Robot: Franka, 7 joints.
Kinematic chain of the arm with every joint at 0, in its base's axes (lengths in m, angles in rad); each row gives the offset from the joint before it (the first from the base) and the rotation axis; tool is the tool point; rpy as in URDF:
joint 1: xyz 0 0 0.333 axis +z
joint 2: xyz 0 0 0 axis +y
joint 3: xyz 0 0 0.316 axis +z
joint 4: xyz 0.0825 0 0 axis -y
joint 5: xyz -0.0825 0 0.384 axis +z
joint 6: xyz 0 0 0 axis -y
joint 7: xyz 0.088 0 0 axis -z
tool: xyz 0 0 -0.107 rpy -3.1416 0 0
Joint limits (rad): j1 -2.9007..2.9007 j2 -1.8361..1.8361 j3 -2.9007..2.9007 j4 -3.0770..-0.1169 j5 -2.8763..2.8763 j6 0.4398..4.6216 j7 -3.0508..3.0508
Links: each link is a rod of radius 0.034 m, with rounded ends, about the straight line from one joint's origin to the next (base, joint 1, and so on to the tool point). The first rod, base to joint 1, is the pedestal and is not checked.
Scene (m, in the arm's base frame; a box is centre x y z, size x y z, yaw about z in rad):
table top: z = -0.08
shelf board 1: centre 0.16 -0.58 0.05 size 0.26 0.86 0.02 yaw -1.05
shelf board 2: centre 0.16 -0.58 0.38 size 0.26 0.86 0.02 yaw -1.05
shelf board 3: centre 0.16 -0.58 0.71 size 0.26 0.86 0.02 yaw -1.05
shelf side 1: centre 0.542 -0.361 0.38 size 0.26 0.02 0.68 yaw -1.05
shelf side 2: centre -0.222 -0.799 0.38 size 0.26 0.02 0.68 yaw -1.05
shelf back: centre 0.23 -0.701 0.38 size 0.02 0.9 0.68 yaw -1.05
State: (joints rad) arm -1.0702 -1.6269 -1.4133 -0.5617 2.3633 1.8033 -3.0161
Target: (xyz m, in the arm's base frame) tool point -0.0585 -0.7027 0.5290
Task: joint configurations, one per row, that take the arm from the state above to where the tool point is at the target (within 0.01 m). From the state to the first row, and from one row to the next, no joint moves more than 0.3 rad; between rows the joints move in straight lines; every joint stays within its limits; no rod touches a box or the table.
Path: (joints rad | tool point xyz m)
1: -1.0989 -1.4095 -1.3107 -0.8543 2.3220 1.8133 -3.0161 | -0.6236 0.4809 0.6030
2: -1.1275 -1.1920 -1.2081 -1.1470 2.2807 1.8233 -3.0161 | -0.6049 0.2816 0.7826
3: -1.1562 -0.9746 -1.1055 -1.4396 2.2394 1.8332 -3.0161 | -0.5316 0.0410 0.8744
4: -1.1849 -0.7571 -1.0030 -1.7323 2.1981 1.8432 -3.0161 | -0.4239 -0.1961 0.8539
5: -1.2135 -0.5397 -0.9004 -2.0249 2.1568 1.8532 -3.0161 | -0.3052 -0.3784 0.7267
6: -1.2422 -0.3223 -0.7978 -2.3176 2.1155 1.8632 -3.0161 | -0.1955 -0.4638 0.5290
7: -1.1806 -0.0684 -0.8008 -2.0763 2.1636 1.9083 -3.0161 | -0.1826 -0.5446 0.5431
8: -1.1190 0.1855 -0.8038 -1.8350 2.2117 1.9534 -3.0161 | -0.1369 -0.6269 0.5456
9: -1.0574 0.4393 -0.8067 -1.5937 2.2598 1.9984 -3.0161 | -0.0585 -0.7027 0.5290

